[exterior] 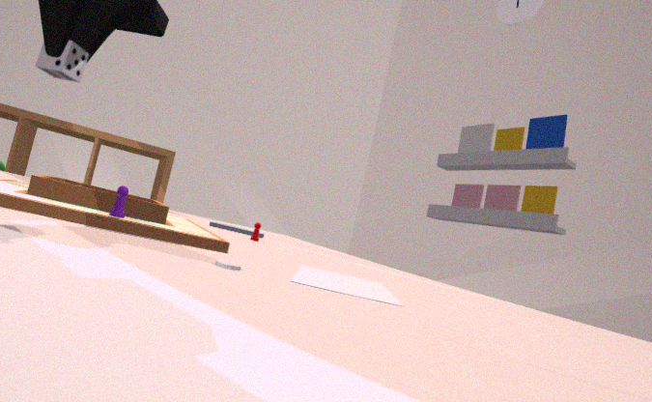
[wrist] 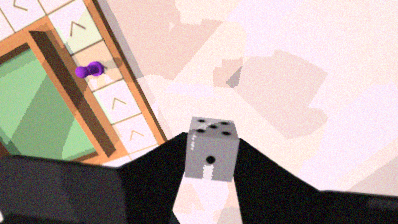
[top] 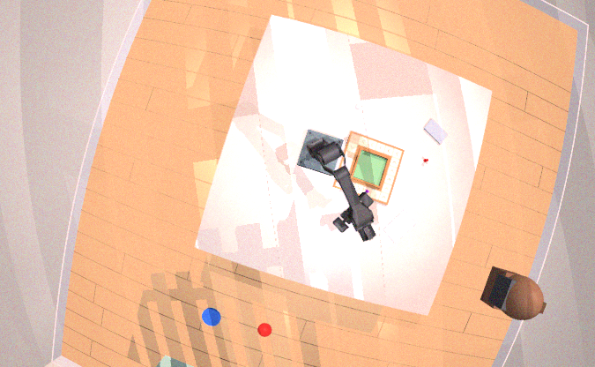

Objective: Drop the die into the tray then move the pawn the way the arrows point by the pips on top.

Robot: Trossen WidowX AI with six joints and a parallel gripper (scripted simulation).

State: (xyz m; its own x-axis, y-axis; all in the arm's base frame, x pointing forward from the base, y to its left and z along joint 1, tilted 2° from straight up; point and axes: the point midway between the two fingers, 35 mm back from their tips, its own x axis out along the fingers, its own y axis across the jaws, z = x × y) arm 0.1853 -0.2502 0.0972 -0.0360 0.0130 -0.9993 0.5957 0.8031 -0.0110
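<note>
The purple pawn lies 100 mm to the left of my gripper tip, 100 mm below it and 90 mm ahead of it. Round my gripper tip: white die (right at my gripper tip); green dice tray (210 mm to the left, 120 mm below, 90 mm ahead); red pawn (370 mm ahead, 300 mm to the left, 110 mm below).
</note>
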